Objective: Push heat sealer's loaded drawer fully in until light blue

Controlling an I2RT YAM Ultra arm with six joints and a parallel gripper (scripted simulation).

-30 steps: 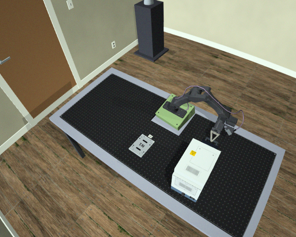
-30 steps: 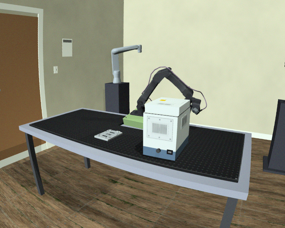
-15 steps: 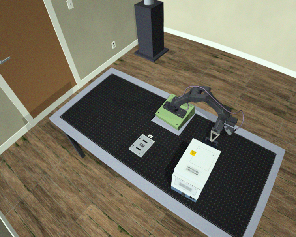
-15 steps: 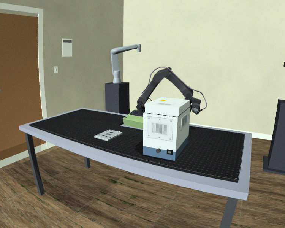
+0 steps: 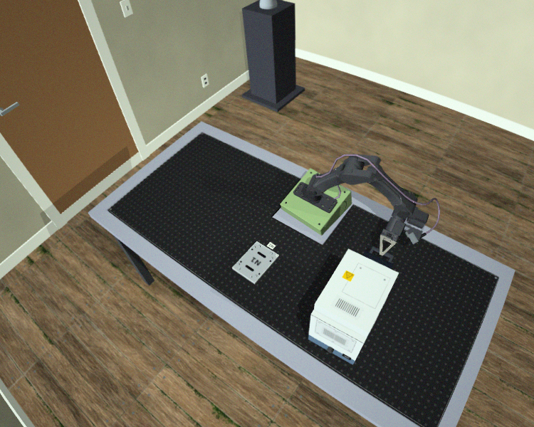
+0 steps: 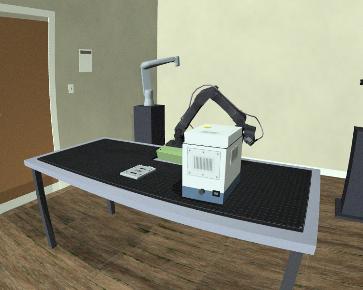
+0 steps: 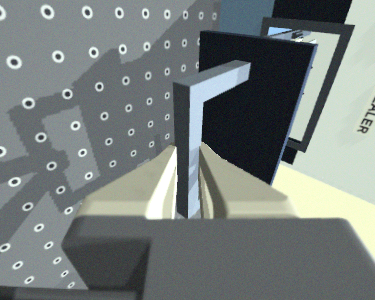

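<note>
My hand is 110 mm short of the sealer drawer, 10 mm to the right of it and 10 mm above it.
</note>
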